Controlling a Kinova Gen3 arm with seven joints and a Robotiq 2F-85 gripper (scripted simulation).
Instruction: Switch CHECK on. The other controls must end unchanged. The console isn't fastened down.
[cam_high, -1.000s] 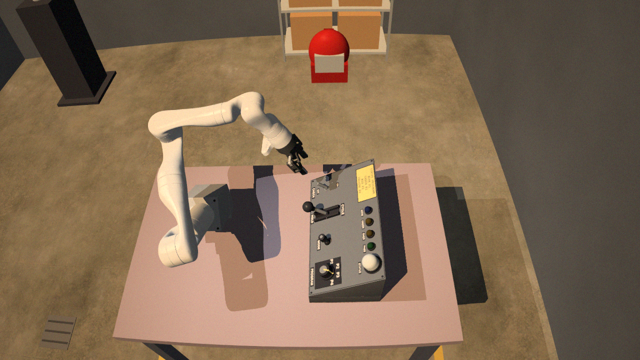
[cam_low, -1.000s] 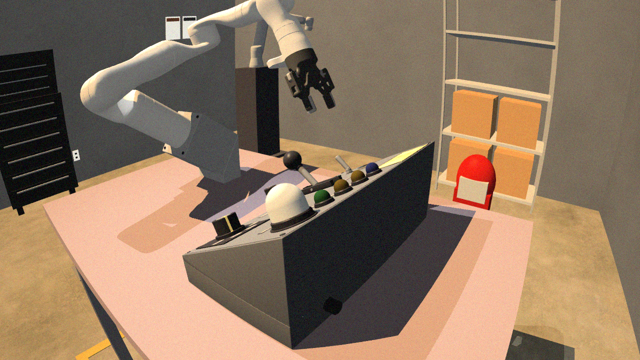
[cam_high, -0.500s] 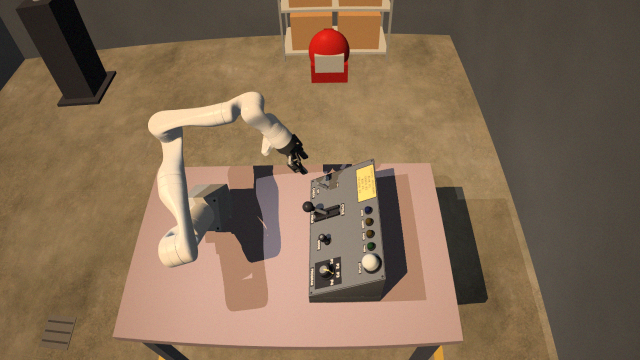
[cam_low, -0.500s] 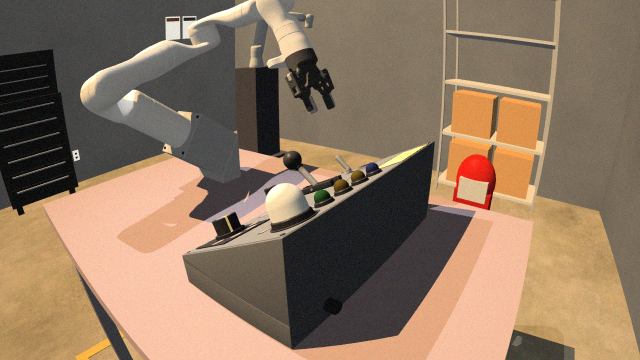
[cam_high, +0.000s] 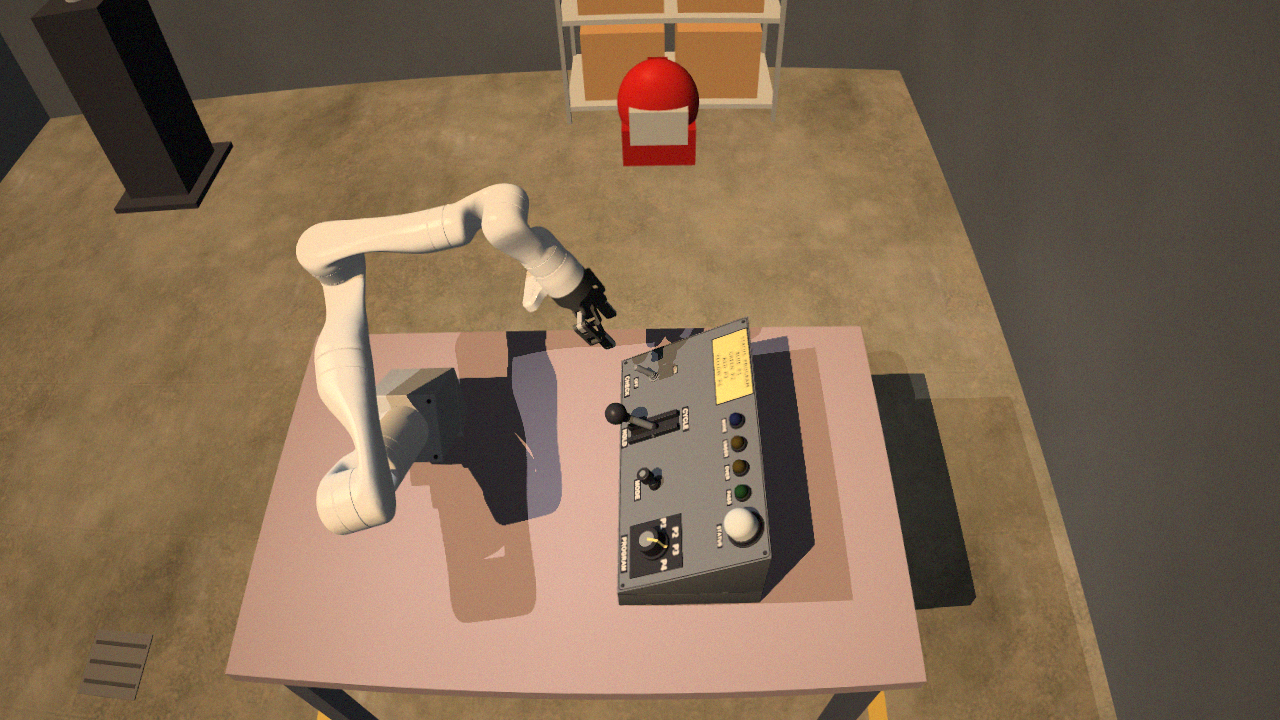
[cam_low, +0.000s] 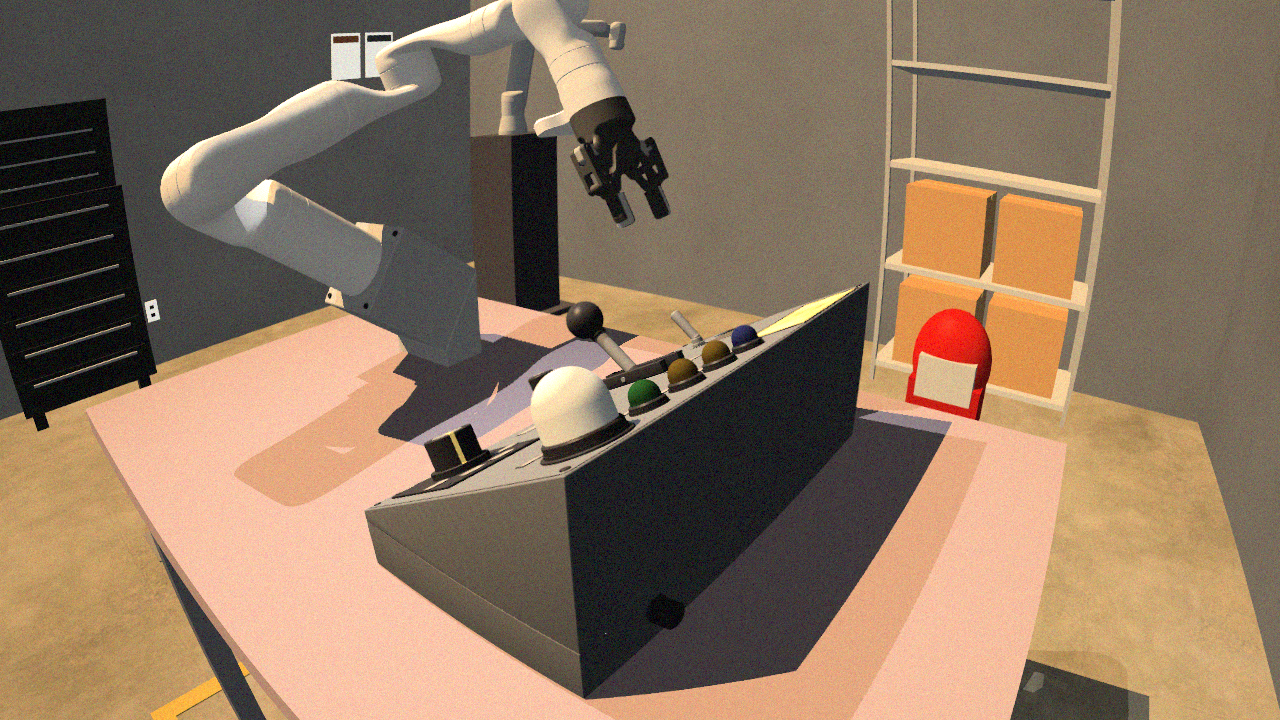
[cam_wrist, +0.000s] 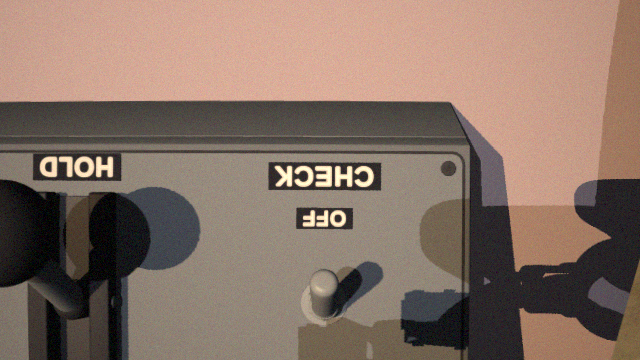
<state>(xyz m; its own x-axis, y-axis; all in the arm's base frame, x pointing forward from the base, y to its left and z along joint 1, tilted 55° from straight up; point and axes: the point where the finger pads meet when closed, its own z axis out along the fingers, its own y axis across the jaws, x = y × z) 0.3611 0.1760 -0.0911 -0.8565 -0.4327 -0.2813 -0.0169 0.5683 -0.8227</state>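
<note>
Now: the check toggle 13 cm below my hand and 7 cm ahead of it. From my hand the other things lie so: mode toggle 24 cm to the right, 14 cm below, 8 cm ahead; black ball lever 13 cm below, 12 cm to the right, 5 cm ahead.
</note>
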